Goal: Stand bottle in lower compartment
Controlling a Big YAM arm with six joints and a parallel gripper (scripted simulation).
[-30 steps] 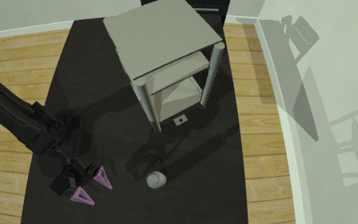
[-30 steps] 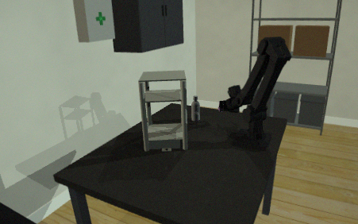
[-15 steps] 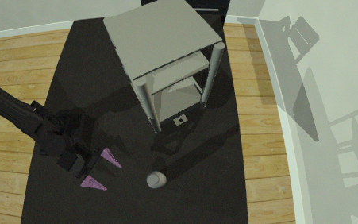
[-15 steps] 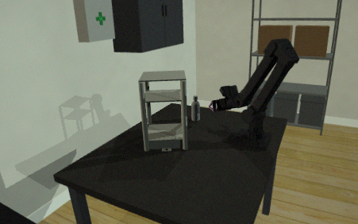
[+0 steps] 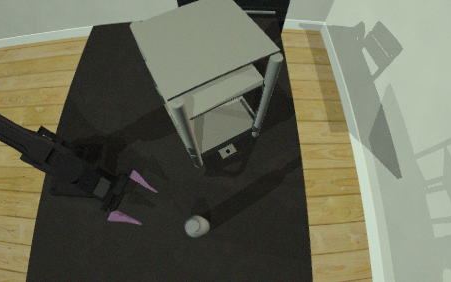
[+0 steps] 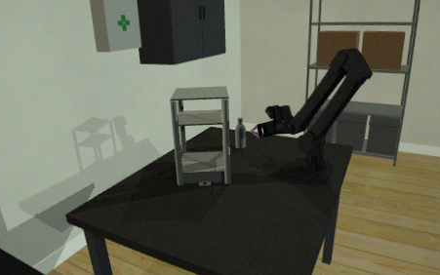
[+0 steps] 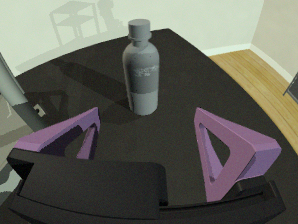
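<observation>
The grey bottle lies 12 cm ahead of my hand, 3 cm to the right of it and 3 cm below it. Also, from my hand: shelving unit: 31 cm to the left, 11 cm ahead, 6 cm above.
</observation>
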